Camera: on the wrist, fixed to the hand. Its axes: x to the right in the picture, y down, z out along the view.
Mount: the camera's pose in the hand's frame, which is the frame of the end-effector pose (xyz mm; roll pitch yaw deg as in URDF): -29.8 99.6 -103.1 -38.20 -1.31 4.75
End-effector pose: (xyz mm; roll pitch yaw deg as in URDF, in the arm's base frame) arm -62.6 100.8 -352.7 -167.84 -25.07 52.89
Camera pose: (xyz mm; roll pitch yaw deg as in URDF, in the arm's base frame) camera -4.3 -19.5 -293.0 155.93 -22.71 48.16
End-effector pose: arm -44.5 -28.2 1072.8 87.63 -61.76 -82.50
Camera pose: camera 48.9 83.0 1091.6 52.00 -66.54 -85.30
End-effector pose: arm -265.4 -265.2 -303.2 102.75 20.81 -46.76
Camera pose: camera -198.1 -222.1 -180.5 63.83 16.45 -49.18
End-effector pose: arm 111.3 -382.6 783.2 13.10 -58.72 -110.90
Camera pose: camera 205.5 -473.2 717.3 -32.73 -60.78 -102.01
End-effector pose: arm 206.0 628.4 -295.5 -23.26 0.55 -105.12
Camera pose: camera 263.1 645.2 -429.3 -61.33 1.22 -100.24
